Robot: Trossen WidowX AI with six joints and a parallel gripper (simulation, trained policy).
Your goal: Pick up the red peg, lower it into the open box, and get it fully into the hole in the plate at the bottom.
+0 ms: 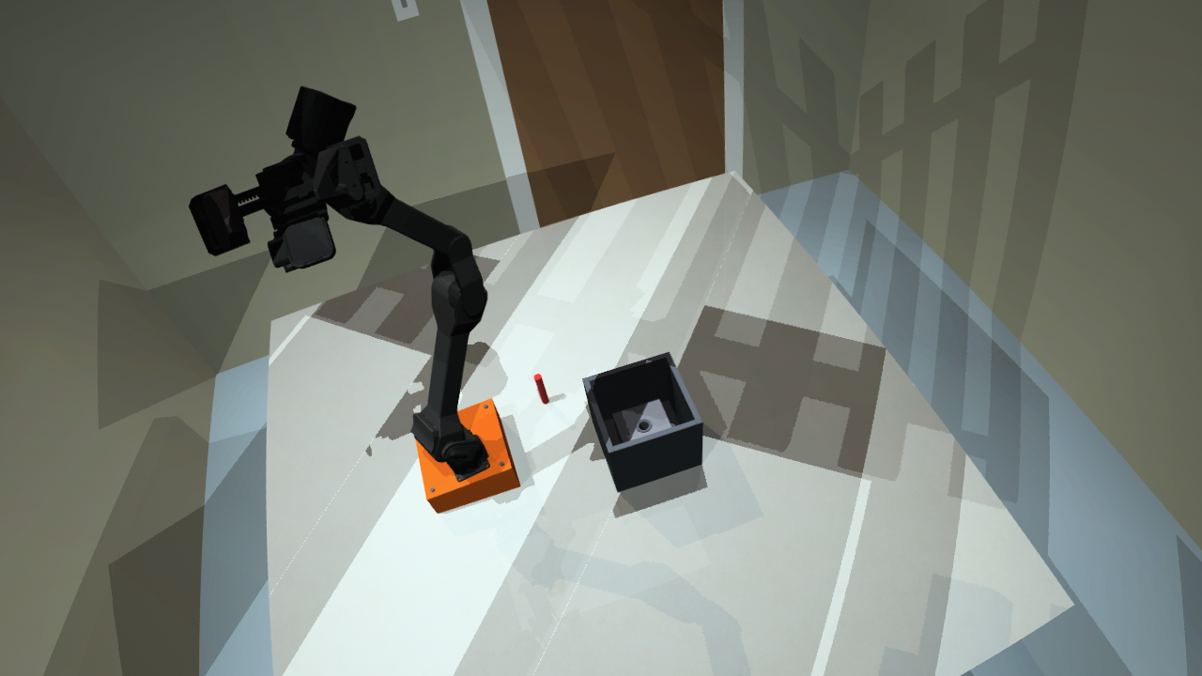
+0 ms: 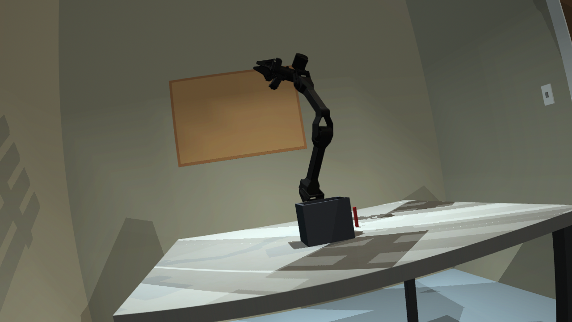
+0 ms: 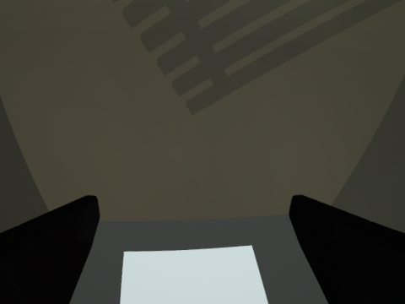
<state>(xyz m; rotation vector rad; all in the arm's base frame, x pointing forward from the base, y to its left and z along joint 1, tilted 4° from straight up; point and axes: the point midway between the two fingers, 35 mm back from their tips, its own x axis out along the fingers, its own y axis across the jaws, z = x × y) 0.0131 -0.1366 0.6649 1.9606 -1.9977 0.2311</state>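
My gripper tip is now 21 cm short of the red peg, 26 cm to the right of it and 70 cm above it. From my gripper tip the other things lie so: pale plate (34 cm ahead, 8 cm to the left, 70 cm below).
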